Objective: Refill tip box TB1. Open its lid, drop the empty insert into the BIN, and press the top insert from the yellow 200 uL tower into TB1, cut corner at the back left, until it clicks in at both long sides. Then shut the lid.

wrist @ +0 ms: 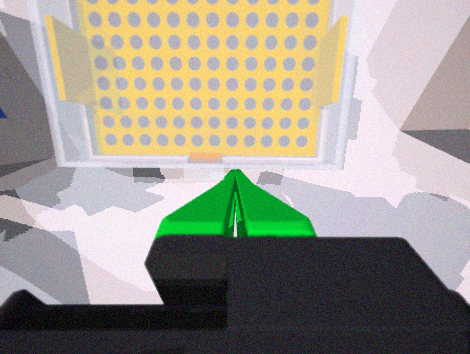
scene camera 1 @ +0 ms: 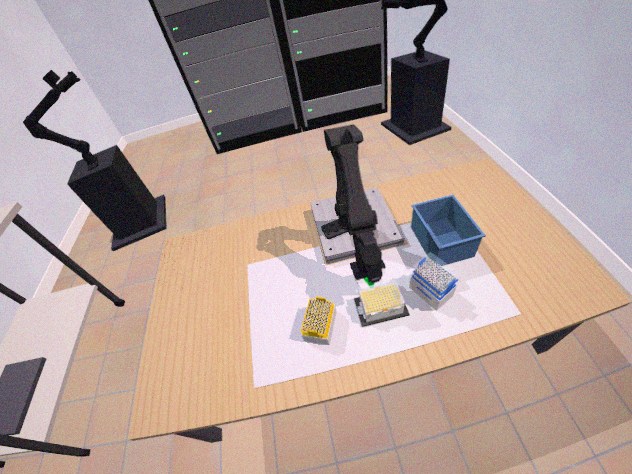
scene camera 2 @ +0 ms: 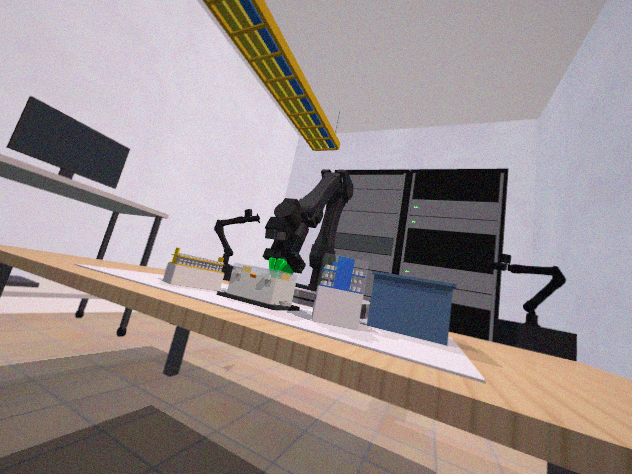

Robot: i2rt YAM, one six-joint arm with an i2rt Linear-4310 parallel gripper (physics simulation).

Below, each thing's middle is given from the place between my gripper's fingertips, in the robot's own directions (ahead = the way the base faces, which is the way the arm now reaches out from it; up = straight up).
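A blue bin (scene camera 2: 420, 308) is 340 mm to the left of my hand, 70 mm behind it and 30 mm above it. The clear lid (scene camera 1: 383, 296), for its part, is 60 mm ahead of my hand and 40 mm above it. Going by their middles, of the things named here the clear lid is the nearest to my hand.
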